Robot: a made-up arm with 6 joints. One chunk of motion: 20 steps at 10 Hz.
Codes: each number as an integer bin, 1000 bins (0 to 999) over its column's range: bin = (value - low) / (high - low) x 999, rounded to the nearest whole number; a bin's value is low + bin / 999 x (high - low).
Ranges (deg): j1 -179.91..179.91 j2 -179.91..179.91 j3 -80..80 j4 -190.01..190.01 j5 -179.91..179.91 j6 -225.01..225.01
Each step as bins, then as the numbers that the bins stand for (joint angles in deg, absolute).
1 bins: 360 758 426 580 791 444
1 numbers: -50.25 93.11 -11.77 30.62 104.99 -25.00
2 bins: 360 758 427 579 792 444
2 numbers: -50.25 93.11 -11.61 30.24 105.35 -25.00
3 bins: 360 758 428 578 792 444
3 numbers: -50.25 93.11 -11.45 29.86 105.35 -25.00
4 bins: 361 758 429 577 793 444
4 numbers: -49.88 93.11 -11.29 29.48 105.71 -25.00
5 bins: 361 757 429 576 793 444
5 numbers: -49.88 92.75 -11.29 29.10 105.71 -25.00
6 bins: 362 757 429 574 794 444
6 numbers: -49.52 92.75 -11.29 28.34 106.07 -25.00
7 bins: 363 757 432 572 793 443
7 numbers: -49.16 92.75 -10.81 27.58 105.71 -25.45
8 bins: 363 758 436 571 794 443
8 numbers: -49.16 93.11 -10.17 27.20 106.07 -25.45
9 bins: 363 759 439 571 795 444
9 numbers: -49.16 93.47 -9.69 27.20 106.43 -25.00
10 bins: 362 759 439 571 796 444
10 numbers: -49.52 93.47 -9.69 27.20 106.79 -25.00
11 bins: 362 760 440 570 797 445
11 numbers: -49.52 93.83 -9.53 26.82 107.15 -24.55
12 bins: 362 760 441 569 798 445
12 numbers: -49.52 93.83 -9.37 26.44 107.51 -24.55
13 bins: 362 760 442 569 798 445
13 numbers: -49.52 93.83 -9.21 26.44 107.51 -24.55
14 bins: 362 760 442 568 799 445
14 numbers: -49.52 93.83 -9.21 26.06 107.87 -24.55
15 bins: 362 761 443 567 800 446
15 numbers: -49.52 94.19 -9.05 25.68 108.23 -24.10
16 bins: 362 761 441 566 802 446
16 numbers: -49.52 94.19 -9.37 25.30 108.95 -24.10
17 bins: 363 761 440 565 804 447
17 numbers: -49.16 94.19 -9.53 24.92 109.67 -23.65
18 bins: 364 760 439 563 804 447
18 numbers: -48.80 93.83 -9.69 24.16 109.67 -23.65
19 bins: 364 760 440 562 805 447
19 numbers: -48.80 93.83 -9.53 23.78 110.04 -23.65
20 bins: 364 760 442 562 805 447
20 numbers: -48.80 93.83 -9.21 23.78 110.04 -23.65
